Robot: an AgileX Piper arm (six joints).
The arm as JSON. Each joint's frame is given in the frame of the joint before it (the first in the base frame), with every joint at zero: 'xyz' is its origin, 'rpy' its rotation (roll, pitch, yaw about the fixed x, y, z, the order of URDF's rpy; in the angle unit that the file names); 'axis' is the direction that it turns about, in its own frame. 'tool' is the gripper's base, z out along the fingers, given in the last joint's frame.
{
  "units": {
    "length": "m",
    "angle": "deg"
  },
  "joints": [
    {
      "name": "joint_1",
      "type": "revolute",
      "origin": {
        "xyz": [
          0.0,
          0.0,
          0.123
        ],
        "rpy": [
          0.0,
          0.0,
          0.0
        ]
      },
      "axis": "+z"
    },
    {
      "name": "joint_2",
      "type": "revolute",
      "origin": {
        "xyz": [
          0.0,
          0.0,
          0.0
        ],
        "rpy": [
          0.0,
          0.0,
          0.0
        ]
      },
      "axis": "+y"
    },
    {
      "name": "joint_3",
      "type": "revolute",
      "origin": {
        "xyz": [
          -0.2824,
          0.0,
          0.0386
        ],
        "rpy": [
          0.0,
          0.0,
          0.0
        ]
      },
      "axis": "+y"
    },
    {
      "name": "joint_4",
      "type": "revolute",
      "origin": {
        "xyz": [
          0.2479,
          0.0,
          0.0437
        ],
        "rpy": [
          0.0,
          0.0,
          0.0
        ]
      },
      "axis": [
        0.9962,
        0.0,
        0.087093
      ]
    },
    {
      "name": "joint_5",
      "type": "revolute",
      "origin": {
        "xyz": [
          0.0,
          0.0,
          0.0
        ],
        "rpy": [
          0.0,
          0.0,
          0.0
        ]
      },
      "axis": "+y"
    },
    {
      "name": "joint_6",
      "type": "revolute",
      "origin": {
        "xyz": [
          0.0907,
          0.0,
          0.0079
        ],
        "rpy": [
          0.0,
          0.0,
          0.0
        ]
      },
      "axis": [
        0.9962,
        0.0,
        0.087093
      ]
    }
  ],
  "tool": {
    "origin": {
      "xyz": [
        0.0,
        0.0,
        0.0
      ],
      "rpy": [
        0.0,
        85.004,
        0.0
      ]
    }
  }
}
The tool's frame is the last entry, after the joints.
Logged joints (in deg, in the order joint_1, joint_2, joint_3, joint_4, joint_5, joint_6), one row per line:
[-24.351 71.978 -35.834 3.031 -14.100 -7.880]
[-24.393 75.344 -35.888 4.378 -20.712 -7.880]
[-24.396 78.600 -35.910 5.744 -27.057 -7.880]
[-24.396 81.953 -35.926 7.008 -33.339 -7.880]
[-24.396 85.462 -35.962 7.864 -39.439 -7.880]
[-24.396 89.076 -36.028 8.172 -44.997 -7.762]
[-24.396 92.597 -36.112 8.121 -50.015 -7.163]
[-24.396 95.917 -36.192 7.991 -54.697 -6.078]
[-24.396 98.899 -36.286 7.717 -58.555 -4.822]
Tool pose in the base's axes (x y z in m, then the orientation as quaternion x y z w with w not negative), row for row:
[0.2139 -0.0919 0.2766 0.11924 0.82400 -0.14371 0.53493]
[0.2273 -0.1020 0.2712 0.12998 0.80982 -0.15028 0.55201]
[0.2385 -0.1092 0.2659 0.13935 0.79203 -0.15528 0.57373]
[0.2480 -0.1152 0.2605 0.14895 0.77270 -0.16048 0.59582]
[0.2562 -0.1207 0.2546 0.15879 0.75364 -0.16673 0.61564]
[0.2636 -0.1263 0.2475 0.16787 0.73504 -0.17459 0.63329]
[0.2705 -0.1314 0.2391 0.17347 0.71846 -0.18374 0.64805]
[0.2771 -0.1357 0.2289 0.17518 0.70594 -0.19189 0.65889]
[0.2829 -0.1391 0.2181 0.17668 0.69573 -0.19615 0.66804]
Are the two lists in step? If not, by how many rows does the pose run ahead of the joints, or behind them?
The pose runs 2 rows behind the joints: the pose in row i belongs to the joints in row i - 2.
